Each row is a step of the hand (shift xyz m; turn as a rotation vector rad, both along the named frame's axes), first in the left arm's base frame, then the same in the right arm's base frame.
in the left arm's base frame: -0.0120 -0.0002 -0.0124 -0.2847 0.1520 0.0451
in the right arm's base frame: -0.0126 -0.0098 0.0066 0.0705 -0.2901 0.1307
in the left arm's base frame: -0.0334 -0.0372 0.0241 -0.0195 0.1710 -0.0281
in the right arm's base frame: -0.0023 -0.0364 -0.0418 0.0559 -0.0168 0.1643
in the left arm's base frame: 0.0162 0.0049 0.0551 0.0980 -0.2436 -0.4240
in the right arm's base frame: 0.0523 0.0069 -0.0233 -0.4690 0.1687 -0.0157
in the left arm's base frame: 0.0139 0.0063 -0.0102 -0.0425 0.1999 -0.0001
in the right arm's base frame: -0.0037 0.0153 0.0095 0.0907 -0.0444 0.1777
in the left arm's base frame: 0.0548 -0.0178 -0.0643 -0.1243 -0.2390 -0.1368
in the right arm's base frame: -0.0559 0.0648 0.0116 -0.2523 -0.0974 -0.1346
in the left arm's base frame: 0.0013 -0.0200 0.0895 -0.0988 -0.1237 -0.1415
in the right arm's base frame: 0.0676 -0.0130 -0.0606 -0.1966 -0.0729 -0.0333
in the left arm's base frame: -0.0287 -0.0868 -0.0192 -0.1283 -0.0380 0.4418
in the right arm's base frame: -0.0629 -0.0241 -0.0647 0.3431 -0.1981 -0.2369
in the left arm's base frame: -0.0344 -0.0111 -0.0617 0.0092 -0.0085 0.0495
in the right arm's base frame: -0.0636 -0.0238 0.0223 0.0399 0.0011 -0.0319
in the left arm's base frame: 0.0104 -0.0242 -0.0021 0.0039 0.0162 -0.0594
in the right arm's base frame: -0.0120 0.0109 -0.0209 -0.0427 0.0133 0.0425
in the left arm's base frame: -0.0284 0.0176 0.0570 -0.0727 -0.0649 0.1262
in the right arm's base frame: 0.0534 -0.0375 -0.0101 0.0664 -0.0915 -0.1124
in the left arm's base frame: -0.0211 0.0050 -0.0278 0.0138 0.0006 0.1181
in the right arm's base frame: -0.0247 -0.0164 0.0192 0.1041 -0.0056 -0.0572
